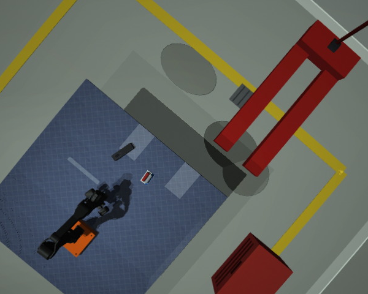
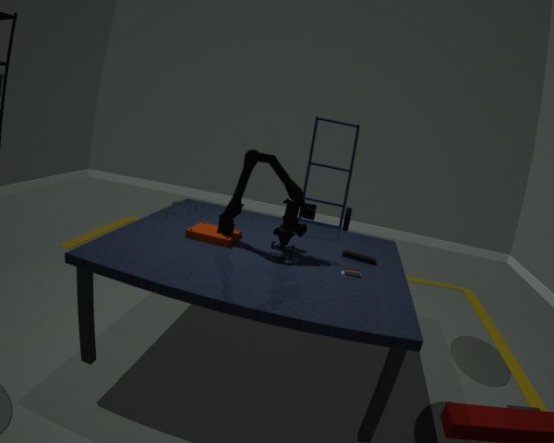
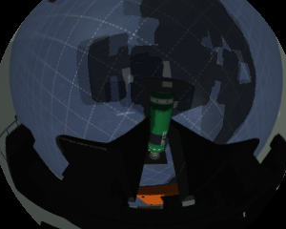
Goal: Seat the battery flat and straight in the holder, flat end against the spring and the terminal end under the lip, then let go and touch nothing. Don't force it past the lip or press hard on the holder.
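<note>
My gripper tip is 1 cm below the green battery. From my gripper tip the other things lie so: black remote control: 35 cm ahead, 9 cm to the left, 1 cm above.
</note>
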